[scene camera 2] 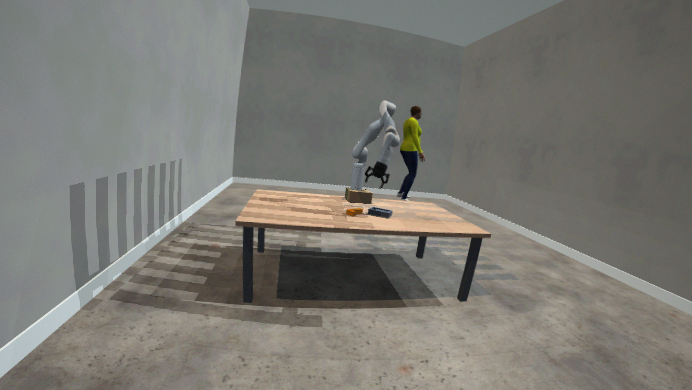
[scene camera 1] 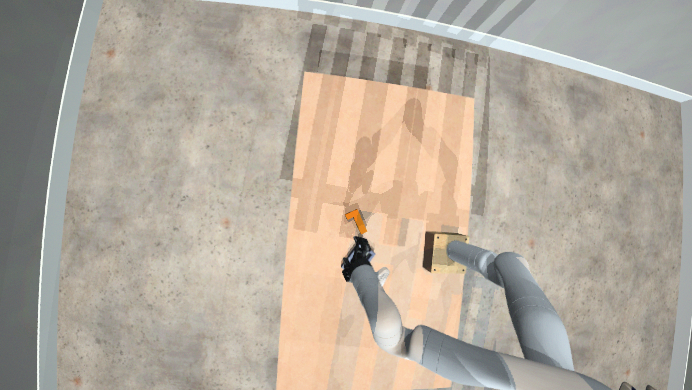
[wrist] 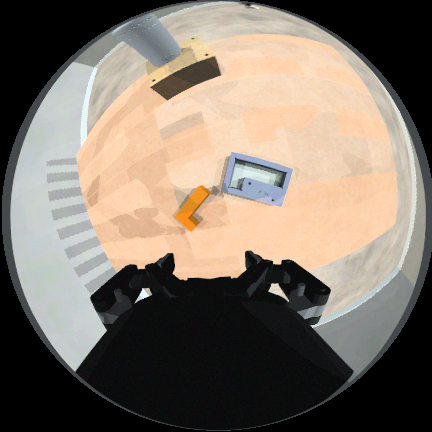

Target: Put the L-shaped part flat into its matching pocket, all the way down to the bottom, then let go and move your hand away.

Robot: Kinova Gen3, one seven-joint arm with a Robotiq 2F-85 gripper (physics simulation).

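Places are measured from the arm's base along level axes (x ahead, y left, z up), in millimetres.
Pixels of known places: gripper, between the fingertips: point(scene camera 2: 372, 185) point(scene camera 1: 350, 248) point(wrist: 209, 259); arm's base, origin of its link: point(scene camera 2: 355, 189) point(scene camera 1: 455, 250) point(wrist: 166, 55).
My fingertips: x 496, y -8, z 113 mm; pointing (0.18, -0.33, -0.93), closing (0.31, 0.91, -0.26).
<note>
Ahead of a thing's pixels: the offset from my fingertips to its top centre. "*": to the spot under its first point. Level surfaces: height alone.
The orange L-shaped part @(dx -41, dy -75, dz -167 mm) point(scene camera 1: 359, 222) point(scene camera 2: 354, 212) point(wrist: 194, 201) lies on the table beside the pocket block, apart from it. The blue-grey block @(dx -65, dy +92, dz -160 mm) point(scene camera 2: 380, 212) point(wrist: 265, 192) has a pale-floored L-shaped pocket with no part in it. In the overhead view the block is mostly hidden beneath my gripper. My gripper point(scene camera 1: 353, 256) point(scene camera 2: 375, 183) point(wrist: 209, 259) is wide open with nothing between its fingers. It hangs well above the table, and in the wrist view the part and the block both lie beyond its fingertips.
The robot's base stands on a wooden box point(scene camera 1: 434, 261) point(scene camera 2: 362, 195) point(wrist: 192, 77) on the wooden table @(dz -197 mm) point(scene camera 1: 320, 310) point(scene camera 2: 300, 220) point(wrist: 340, 215). A small greyish spot @(* dx -68, dy -13, dz -197 mm) point(wrist: 215, 190) shows between the part and the block. A person point(scene camera 2: 411, 135) in a yellow top stands behind the table.
</note>
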